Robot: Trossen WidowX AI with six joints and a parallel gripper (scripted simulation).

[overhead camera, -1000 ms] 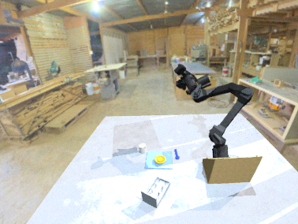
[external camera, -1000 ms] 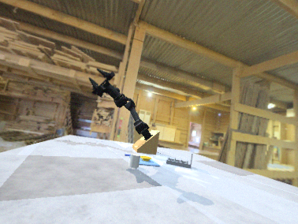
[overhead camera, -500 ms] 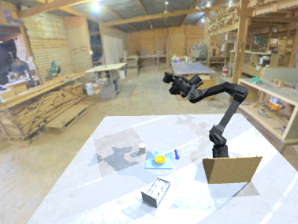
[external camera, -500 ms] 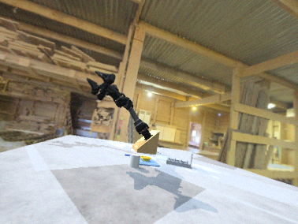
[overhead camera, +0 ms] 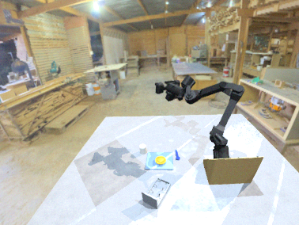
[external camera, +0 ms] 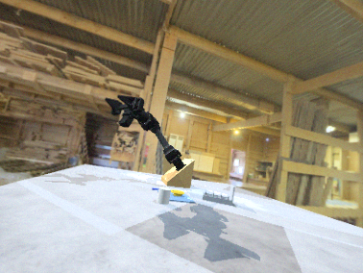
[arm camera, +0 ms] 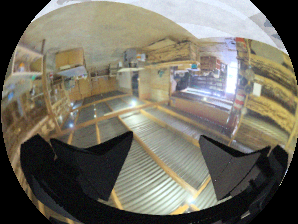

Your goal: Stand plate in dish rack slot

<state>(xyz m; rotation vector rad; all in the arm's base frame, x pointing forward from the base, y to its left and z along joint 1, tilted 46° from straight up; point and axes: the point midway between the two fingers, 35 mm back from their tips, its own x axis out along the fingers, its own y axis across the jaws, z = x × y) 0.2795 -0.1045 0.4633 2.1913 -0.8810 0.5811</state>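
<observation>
The plate is 35 cm to the left of my gripper tip, 35 cm below it and 1 cm behind it. Round my gripper tip: dish rack 54 cm to the left, 34 cm below, 1 cm behind; then white cup 34 cm below, 27 cm to the left, 10 cm ahead.
</observation>
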